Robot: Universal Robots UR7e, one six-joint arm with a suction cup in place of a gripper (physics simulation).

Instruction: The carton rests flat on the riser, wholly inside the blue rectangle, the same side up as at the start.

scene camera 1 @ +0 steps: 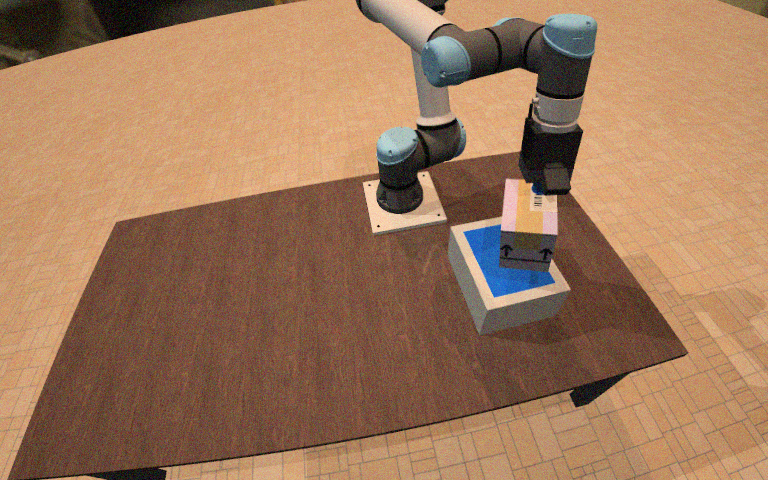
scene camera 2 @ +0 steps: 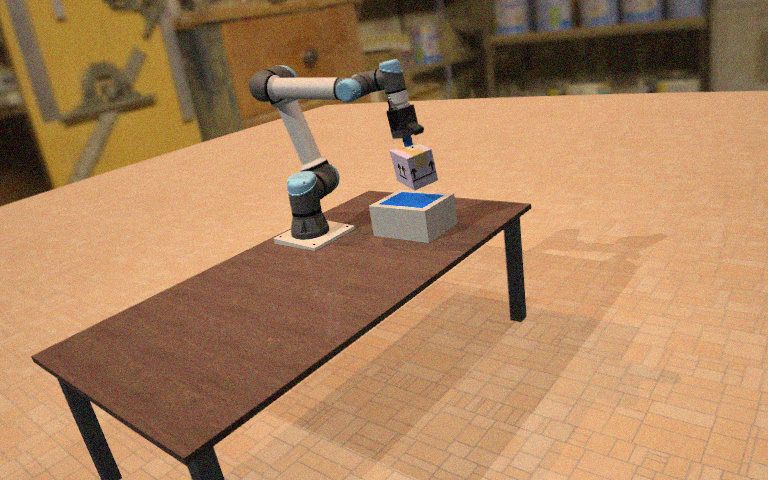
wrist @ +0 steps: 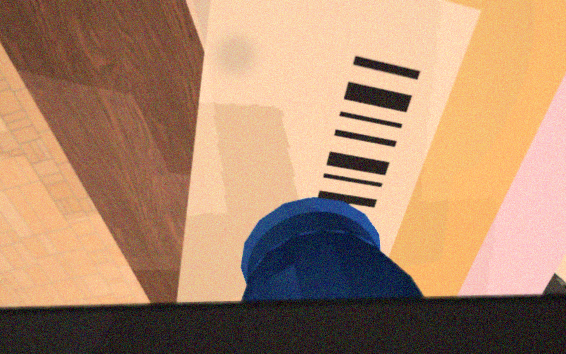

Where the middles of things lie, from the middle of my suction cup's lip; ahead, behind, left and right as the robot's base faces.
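The carton (scene camera 1: pixel 529 228) is 2 cm to the right of my suction cup and 3 cm ahead of it, and it's 8 cm below it. There's the riser (scene camera 1: pixel 498 298) too, and that one's 3 cm to the right of my suction cup, 1 cm ahead of it and 27 cm below it.
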